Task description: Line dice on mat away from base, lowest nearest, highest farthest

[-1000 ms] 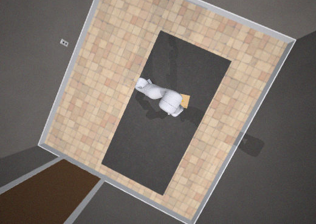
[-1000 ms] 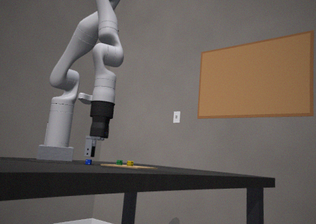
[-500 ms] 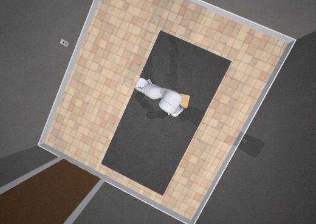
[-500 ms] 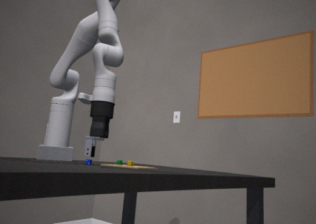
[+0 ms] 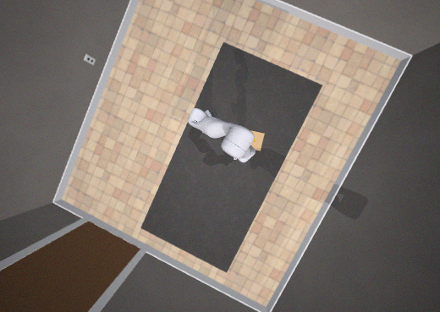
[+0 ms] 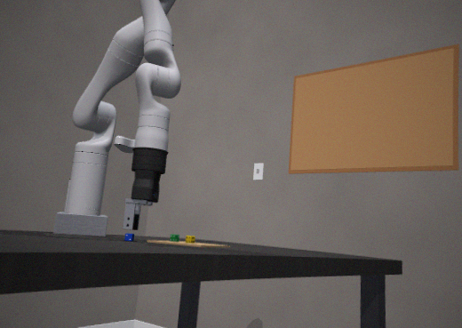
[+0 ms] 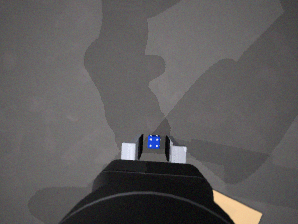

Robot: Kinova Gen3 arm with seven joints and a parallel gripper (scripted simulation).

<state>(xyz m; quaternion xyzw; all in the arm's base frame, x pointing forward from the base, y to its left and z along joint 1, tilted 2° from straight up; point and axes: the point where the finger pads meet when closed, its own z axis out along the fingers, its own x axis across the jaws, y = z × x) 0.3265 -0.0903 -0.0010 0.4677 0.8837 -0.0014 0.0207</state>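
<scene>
The blue die is 3 cm below my hand. Also, from my hand: green die (11 cm to the left, 3 cm below, 2 cm ahead); then mat (12 cm to the left, 7 cm ahead, 4 cm below); then yellow die (12 cm to the left, 7 cm ahead, 3 cm below).
</scene>
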